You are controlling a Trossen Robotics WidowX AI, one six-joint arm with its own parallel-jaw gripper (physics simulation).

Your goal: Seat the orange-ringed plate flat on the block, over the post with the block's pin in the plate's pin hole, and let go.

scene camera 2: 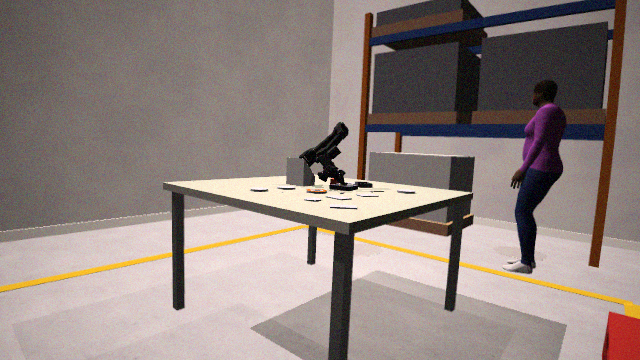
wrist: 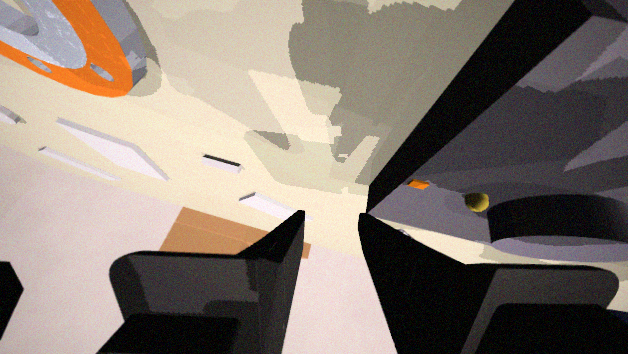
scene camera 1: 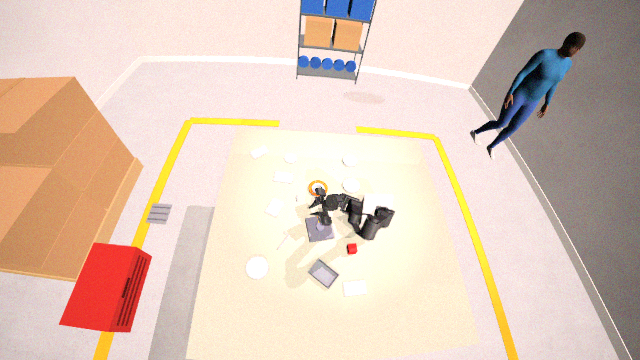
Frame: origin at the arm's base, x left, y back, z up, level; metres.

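Seen in the pictures: gripper, fingertip midpoint: (scene camera 2: 343, 183) (wrist: 331, 218) (scene camera 1: 309, 211); arm's base, origin of the base link: (scene camera 2: 299, 168) (scene camera 1: 380, 212).
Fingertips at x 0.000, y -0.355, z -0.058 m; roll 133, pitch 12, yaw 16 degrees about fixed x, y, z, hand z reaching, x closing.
Offsets run from my fingertips to a thing's middle. "spot": to the spot under its first point. Level surfaces: height alone.
The orange-ringed plate @[dz -0.035, dx -0.165, dy +0.038 m] (scene camera 1: 310, 190) (scene camera 2: 316, 192) (wrist: 100, 40) lies on the table beside the gripper, with small holes in its orange ring and a grey middle. The grey block @[dz -0.020, dx +0.075, dy +0.057 m] (scene camera 1: 325, 236) (scene camera 2: 343, 187) (wrist: 430, 207) is on the gripper's other side. In the wrist view it bears an orange mark @[spot: dz -0.015, dx +0.021, dy +0.043 m] (wrist: 418, 184), a yellow pin @[spot: dz -0.012, dx +0.043, dy +0.051 m] (wrist: 476, 202) and a dark round shape @[spot: dz -0.006, dx +0.057, dy +0.065 m] (wrist: 550, 220) that looks like the post. My gripper (scene camera 1: 313, 209) (wrist: 331, 218) is partly open and empty, low between plate and block. The arm partly hides the block in scene camera 1.
A red cube @[dz -0.020, dx +0.174, dy +0.218 m] (scene camera 1: 352, 248) and a shallow grey tray @[dz -0.028, dx +0.301, dy +0.087 m] (scene camera 1: 319, 280) are beyond the block. White discs @[dz -0.034, dx +0.300, dy -0.218 m] (scene camera 1: 257, 267) @[dz -0.035, dx -0.210, dy +0.228 m] (scene camera 1: 351, 185) and flat white tiles @[dz -0.037, dx -0.220, dy -0.164 m] (scene camera 1: 283, 177) @[dz -0.037, dx -0.023, dy -0.184 m] (scene camera 1: 274, 207) @[dz -0.037, dx +0.357, dy +0.234 m] (scene camera 1: 354, 288) lie around on the table @[dz -0.040 m] (scene camera 1: 400, 310).
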